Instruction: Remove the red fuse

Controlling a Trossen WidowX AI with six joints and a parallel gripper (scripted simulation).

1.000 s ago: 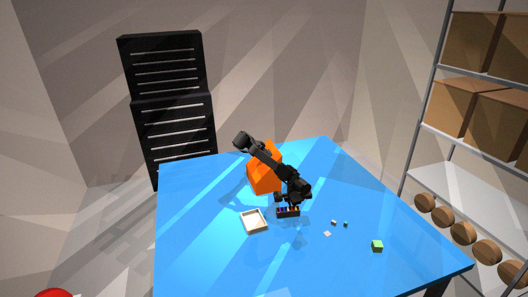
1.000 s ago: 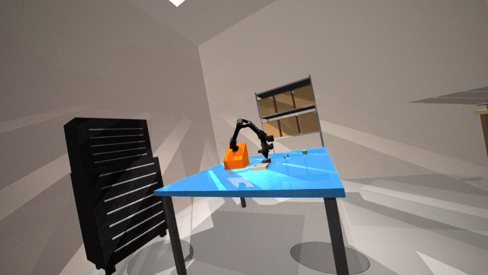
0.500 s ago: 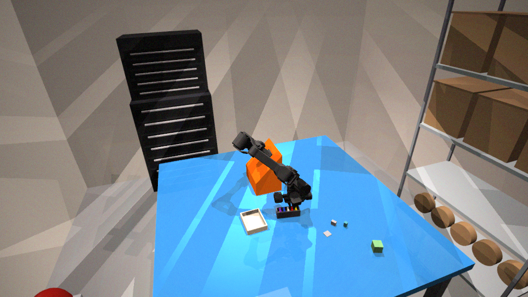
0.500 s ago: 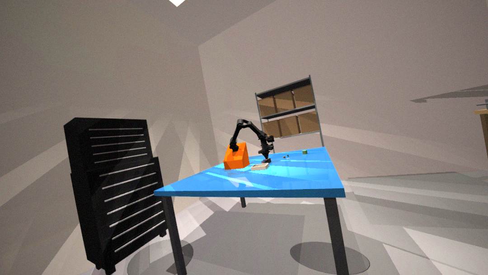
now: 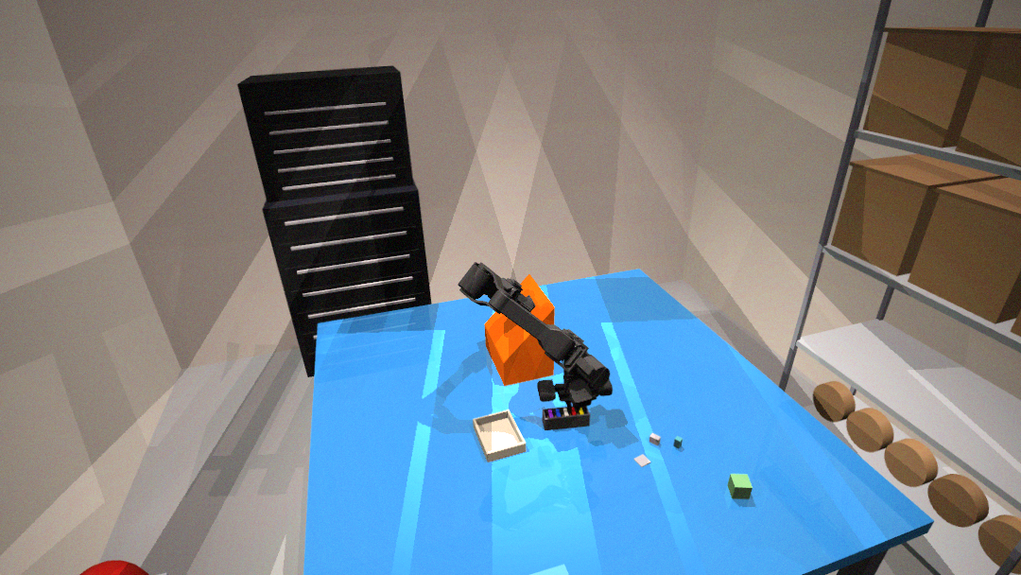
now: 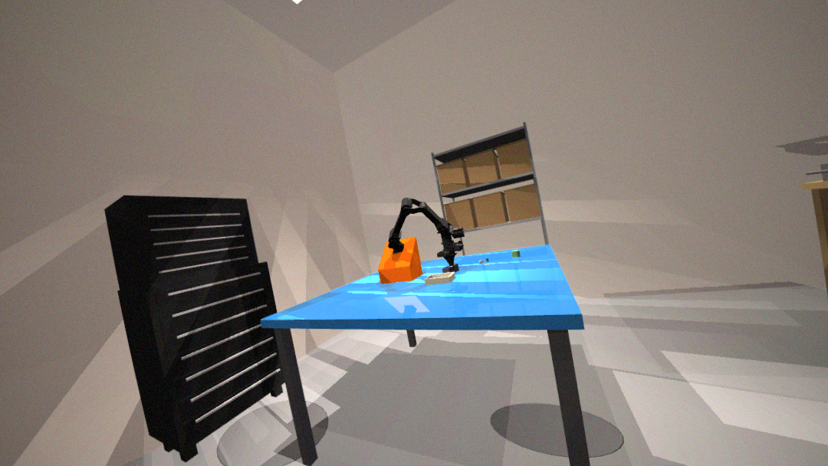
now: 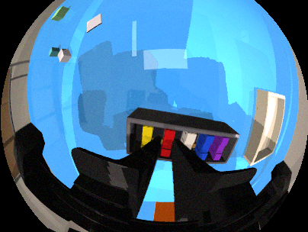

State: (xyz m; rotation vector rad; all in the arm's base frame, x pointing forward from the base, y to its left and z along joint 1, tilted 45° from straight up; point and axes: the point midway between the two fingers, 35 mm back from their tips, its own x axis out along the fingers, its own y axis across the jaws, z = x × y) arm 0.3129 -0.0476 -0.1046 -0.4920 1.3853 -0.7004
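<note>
The red fuse lies 10 mm below my gripper tip. From my gripper tip the other things lie so: tan tray (210 mm to the right, 30 mm below); then grey tile (180 mm ahead, 110 mm to the left, 30 mm below); then green cube (320 mm ahead, 280 mm to the left, 20 mm below).
</note>
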